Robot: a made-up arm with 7 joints.
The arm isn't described. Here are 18 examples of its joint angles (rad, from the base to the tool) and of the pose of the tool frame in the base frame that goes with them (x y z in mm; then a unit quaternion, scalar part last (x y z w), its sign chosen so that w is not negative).
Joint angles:
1: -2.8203 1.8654 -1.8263 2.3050 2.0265 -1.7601 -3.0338
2: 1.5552 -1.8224 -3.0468 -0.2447 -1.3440 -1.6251 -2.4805
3: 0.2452 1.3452 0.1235 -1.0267 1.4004 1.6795 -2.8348
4: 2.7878 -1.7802 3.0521 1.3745 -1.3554 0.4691 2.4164
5: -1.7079 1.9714 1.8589 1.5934 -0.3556 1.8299 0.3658
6: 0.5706 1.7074 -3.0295 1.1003 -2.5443 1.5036 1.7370
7: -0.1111 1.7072 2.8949 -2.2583 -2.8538 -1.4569 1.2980
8: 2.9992 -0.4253 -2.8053 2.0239 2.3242 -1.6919 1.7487
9: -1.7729 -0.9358 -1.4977 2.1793 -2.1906 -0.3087 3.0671
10: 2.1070 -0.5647 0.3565 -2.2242 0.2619 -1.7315 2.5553
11: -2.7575 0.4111 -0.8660 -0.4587 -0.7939 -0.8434 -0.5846
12: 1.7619 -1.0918 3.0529 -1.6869 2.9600 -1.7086 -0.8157
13: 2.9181 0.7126 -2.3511 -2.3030 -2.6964 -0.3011 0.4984
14: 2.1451 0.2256 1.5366 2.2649 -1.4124 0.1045 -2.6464
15: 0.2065 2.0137 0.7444 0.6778 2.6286 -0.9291 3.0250
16: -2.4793 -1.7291 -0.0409 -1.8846 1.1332 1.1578 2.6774
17: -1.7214 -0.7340 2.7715 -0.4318 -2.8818 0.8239 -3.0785
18: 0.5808 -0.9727 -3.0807 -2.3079 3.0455 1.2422 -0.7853
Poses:
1: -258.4 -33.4 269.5 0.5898 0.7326 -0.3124 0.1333
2: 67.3 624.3 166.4 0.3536 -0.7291 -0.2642 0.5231
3: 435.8 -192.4 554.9 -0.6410 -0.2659 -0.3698 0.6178
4: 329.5 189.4 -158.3 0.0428 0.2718 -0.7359 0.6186
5: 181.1 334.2 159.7 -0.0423 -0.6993 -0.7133 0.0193
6: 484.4 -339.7 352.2 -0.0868 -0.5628 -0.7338 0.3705
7: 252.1 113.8 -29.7 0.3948 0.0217 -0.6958 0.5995
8: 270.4 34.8 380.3 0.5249 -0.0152 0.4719 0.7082
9: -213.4 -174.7 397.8 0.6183 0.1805 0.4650 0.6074
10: 143.7 152.7 335.7 -0.3791 -0.5279 -0.7576 0.0603
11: -113.7 238.5 856.4 0.6335 -0.5325 0.2101 0.5206
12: 62.9 282.9 658.4 0.7882 -0.3194 0.2033 0.4852
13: -308.5 110.4 258.2 0.2990 0.1010 0.3138 0.8955
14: -244.2 102.7 417.5 0.4110 0.0218 0.7236 0.5541
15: 410.8 -239.7 -178.7 0.1831 0.1861 0.9285 0.2640
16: 295.6 -99.1 -81.5 -0.3310 -0.3748 0.8582 0.1164
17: -5.3 -308.8 830.1 0.7061 -0.6581 0.2459 0.0890
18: -36.6 24.9 447.4 -0.2704 -0.0954 0.7266 0.6244
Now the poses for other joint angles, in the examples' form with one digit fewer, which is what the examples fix.
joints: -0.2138 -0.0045 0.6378 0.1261 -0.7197 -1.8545 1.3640
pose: -58 -57 859 -0.530 0.352 -0.502 0.586
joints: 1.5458 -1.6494 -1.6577 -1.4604 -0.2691 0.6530 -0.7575
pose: -324 471 226 0.364 0.541 -0.086 0.754
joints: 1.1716 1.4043 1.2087 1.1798 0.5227 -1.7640 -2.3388
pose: 60 -578 239 -0.619 -0.195 0.548 0.528
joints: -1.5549 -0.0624 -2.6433 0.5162 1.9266 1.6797 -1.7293
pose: -114 -72 848 -0.124 0.739 -0.571 0.335
